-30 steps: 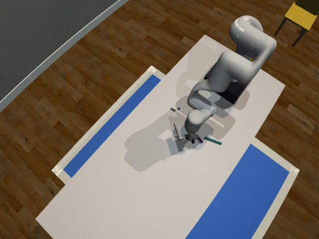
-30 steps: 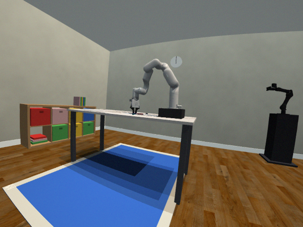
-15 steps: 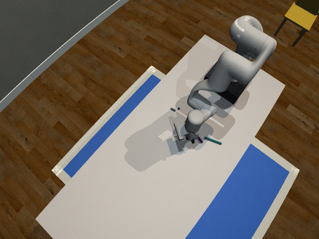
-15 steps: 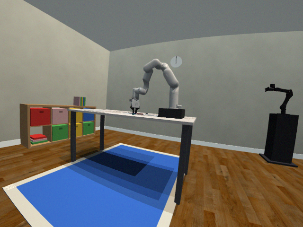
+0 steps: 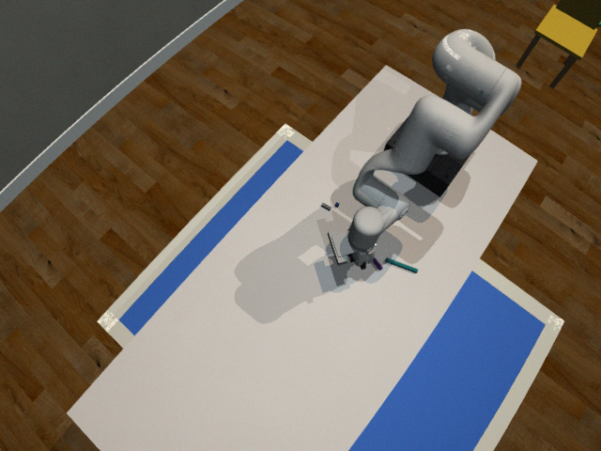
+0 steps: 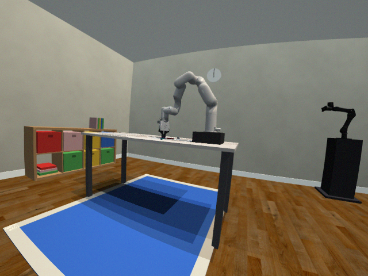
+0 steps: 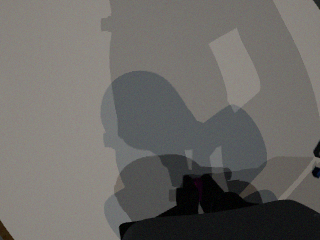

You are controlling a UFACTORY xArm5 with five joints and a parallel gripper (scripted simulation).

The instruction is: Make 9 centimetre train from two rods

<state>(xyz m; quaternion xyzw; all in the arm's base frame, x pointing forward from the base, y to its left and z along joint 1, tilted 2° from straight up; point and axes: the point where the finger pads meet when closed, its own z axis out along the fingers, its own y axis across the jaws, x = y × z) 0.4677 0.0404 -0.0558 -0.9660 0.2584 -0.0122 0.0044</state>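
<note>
The purple rod is 30 mm behind my hand, 60 mm to the left of it and 20 mm below it. The rest, counted from my hand: turquoise rod: 80 mm behind, 120 mm to the left, 20 mm below; magenta rod: 20 mm below; red rod: 90 mm behind, 10 mm to the left, 20 mm below.
</note>
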